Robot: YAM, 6 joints.
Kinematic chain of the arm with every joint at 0, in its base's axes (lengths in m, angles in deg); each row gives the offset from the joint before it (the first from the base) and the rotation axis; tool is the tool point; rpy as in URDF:
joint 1: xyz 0 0 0.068 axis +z
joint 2: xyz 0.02 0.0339 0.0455 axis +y
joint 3: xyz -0.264 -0.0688 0 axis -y
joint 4: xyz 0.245 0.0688 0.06 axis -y
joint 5: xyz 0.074 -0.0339 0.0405 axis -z
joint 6: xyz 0.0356 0 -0.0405 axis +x
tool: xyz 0 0 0 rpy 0 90 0
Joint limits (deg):
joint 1: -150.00..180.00
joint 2: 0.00..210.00
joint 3: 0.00..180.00
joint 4: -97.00..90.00
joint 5: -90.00..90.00
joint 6: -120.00..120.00
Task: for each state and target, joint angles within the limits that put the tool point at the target. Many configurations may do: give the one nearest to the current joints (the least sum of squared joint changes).
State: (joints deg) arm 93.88 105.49 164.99 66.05 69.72 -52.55
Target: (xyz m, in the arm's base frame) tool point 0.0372 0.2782 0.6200
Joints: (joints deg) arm 89.36 120.29 158.77 71.68 73.17 -52.55
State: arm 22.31 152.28 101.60 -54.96 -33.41 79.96
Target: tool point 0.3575 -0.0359 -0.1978
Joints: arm -8.51 180.06 106.09 -44.75 -29.31 79.96
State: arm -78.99 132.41 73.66 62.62 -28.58 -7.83
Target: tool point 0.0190 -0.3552 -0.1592
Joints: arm -89.49 167.46 65.04 55.08 -26.45 -7.83
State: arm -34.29 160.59 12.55 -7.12 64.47 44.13
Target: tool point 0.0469 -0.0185 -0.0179
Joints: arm 8.74 144.01 13.96 -12.34 45.55 44.13
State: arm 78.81 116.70 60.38 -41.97 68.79 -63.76
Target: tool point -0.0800 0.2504 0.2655
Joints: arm 115.04 81.89 61.82 -51.47 70.21 -63.76
